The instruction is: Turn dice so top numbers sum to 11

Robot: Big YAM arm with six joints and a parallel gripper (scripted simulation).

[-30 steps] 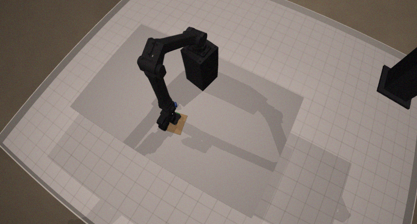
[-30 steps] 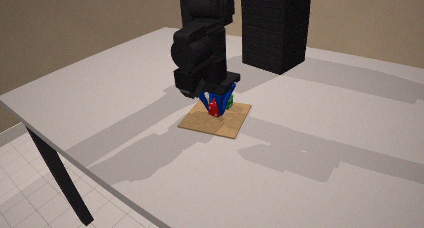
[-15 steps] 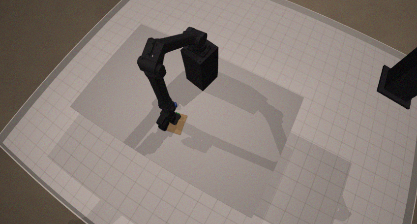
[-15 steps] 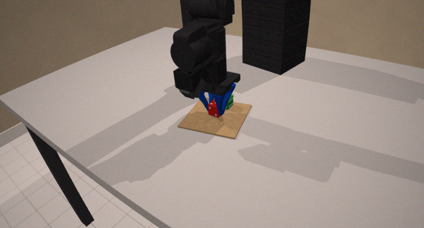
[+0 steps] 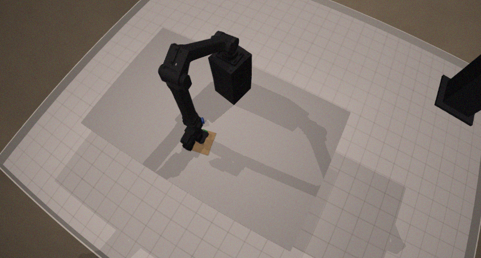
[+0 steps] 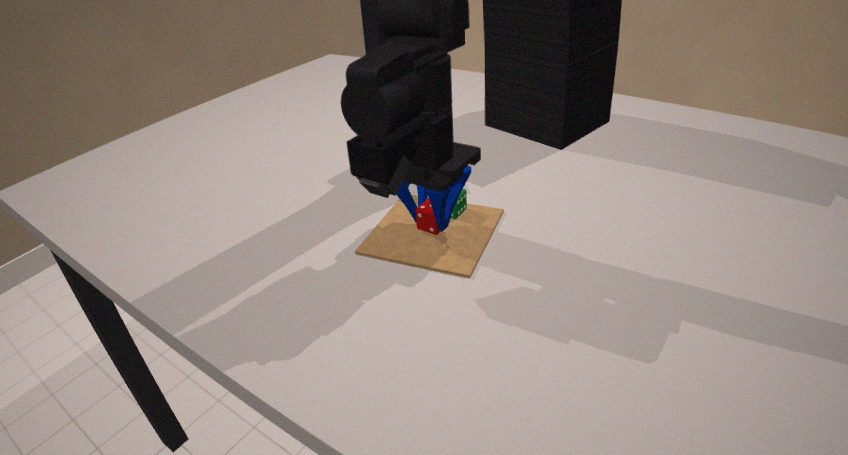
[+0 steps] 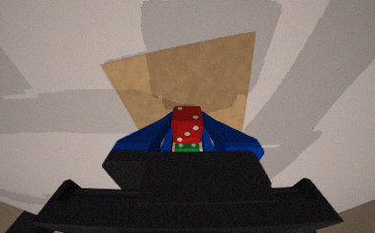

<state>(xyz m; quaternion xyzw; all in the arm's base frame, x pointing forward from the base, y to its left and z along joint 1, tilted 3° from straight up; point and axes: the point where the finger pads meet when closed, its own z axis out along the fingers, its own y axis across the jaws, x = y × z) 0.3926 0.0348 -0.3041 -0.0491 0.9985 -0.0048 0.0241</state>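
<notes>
My gripper is now right at the red die. The rest, counted from my hand: tan mat: 2 cm below; then green die: 5 cm behind; then blue die: 10 cm behind, 7 cm to the right.
</notes>
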